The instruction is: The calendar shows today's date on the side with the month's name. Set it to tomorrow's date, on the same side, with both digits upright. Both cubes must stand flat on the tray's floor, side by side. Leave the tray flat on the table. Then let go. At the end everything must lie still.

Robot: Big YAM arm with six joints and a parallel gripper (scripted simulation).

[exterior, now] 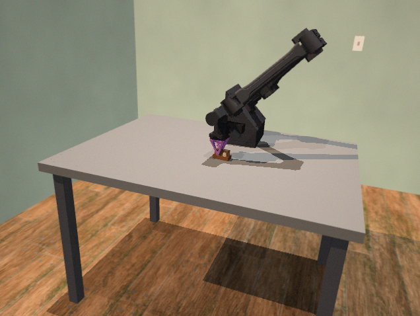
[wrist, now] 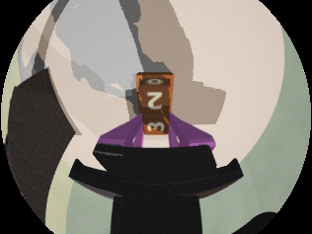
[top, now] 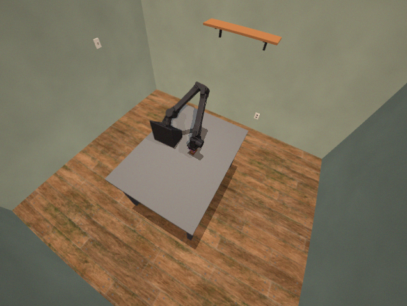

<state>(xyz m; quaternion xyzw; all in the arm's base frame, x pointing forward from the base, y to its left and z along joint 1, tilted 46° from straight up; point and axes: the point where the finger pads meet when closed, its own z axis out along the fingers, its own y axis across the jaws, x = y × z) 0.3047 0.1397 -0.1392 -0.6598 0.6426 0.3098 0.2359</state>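
Now: the small brown calendar tray 20 mm to the left of my hand and 20 mm below it.
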